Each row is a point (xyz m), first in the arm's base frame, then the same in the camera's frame.
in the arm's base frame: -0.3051 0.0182 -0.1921
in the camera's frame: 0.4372 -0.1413 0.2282
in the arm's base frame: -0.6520 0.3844 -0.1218
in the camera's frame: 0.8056 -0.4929 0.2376
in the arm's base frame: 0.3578 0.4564 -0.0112
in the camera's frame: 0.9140 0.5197 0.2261
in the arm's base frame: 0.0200 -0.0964 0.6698
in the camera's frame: 0.5717 0.2451 -0.6051
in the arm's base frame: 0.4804 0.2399 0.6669
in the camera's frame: 0.8974 0.6944 -0.4746
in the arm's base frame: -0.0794 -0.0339 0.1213
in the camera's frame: 0.4770 0.1067 -0.0698
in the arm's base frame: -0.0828 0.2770 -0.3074
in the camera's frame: 0.6551 0.0652 0.4272
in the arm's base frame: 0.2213 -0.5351 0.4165
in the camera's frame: 0.0812 0.4410 -0.4702
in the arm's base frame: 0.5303 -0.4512 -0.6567
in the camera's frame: -0.1367 0.6735 0.6034
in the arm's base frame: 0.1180 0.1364 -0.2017
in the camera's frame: 0.5515 0.2766 0.3015
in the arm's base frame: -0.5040 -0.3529 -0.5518
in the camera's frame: -0.0215 -0.3536 0.4544
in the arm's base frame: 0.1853 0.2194 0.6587
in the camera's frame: 0.8730 0.4002 -0.4942
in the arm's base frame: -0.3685 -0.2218 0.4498
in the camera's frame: 0.3864 -0.1538 -0.4580
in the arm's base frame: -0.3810 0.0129 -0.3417
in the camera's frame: 0.3896 -0.2270 0.3644
